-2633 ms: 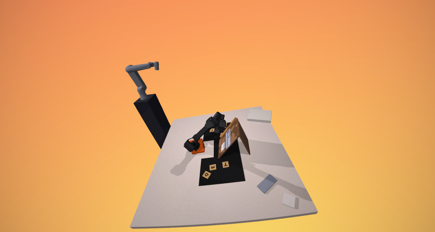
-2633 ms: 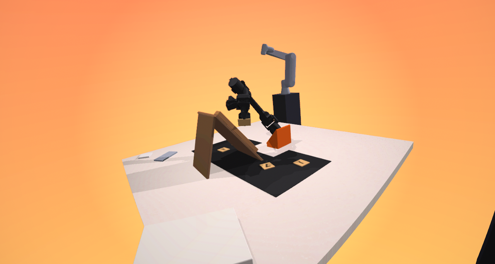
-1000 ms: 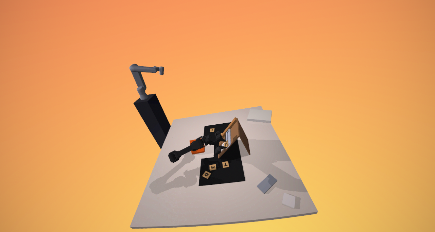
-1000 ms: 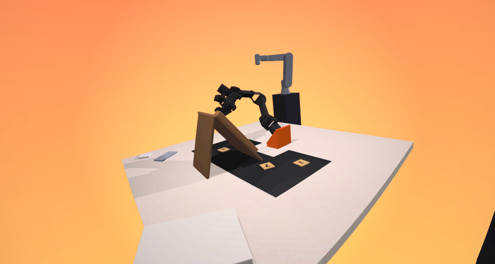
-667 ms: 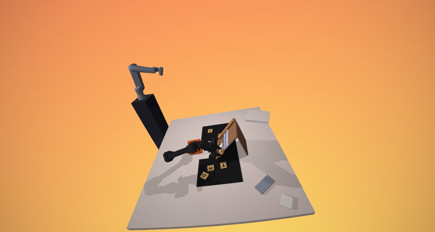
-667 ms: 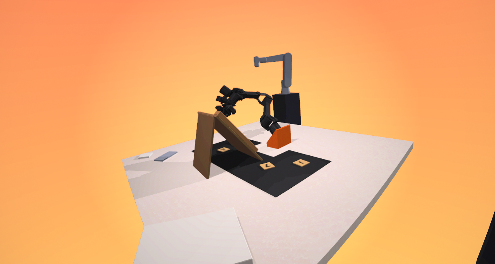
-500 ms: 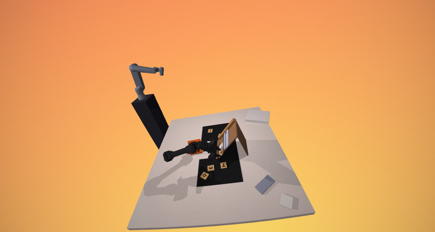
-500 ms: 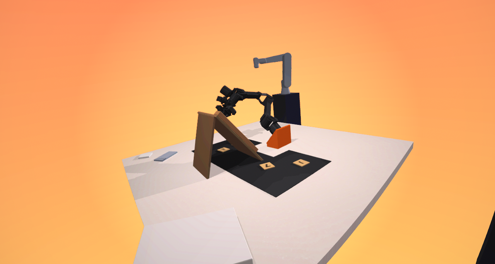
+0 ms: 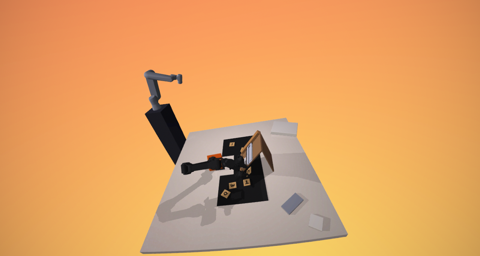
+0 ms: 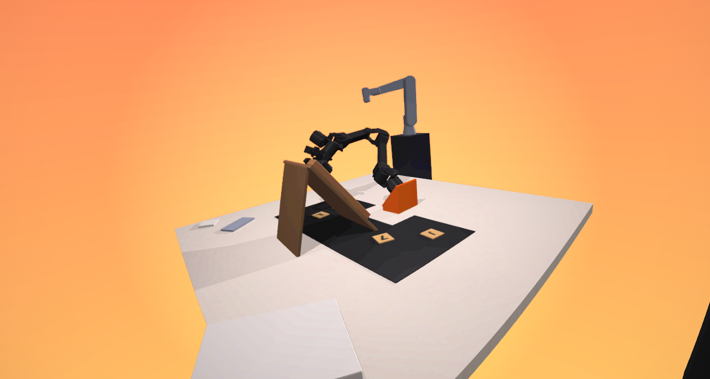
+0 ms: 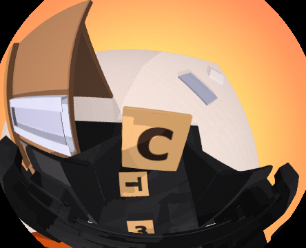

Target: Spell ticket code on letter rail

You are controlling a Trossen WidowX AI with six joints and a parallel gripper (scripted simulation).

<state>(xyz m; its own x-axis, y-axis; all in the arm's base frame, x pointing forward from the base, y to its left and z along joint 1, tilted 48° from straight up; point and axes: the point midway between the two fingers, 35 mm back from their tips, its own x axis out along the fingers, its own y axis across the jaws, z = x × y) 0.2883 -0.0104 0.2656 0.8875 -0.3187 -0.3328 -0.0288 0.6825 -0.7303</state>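
Now: the white ticket 17 cm to the left of my gripper tip, 9 cm below it and 6 cm behind it. The rest, counted from my gripper tip: black mat: 22 cm to the left, 17 cm below, 14 cm behind; then grey slab: 29 cm ahead, 16 cm to the right, 16 cm below; then white square: 41 cm ahead, 28 cm to the right, 16 cm below.
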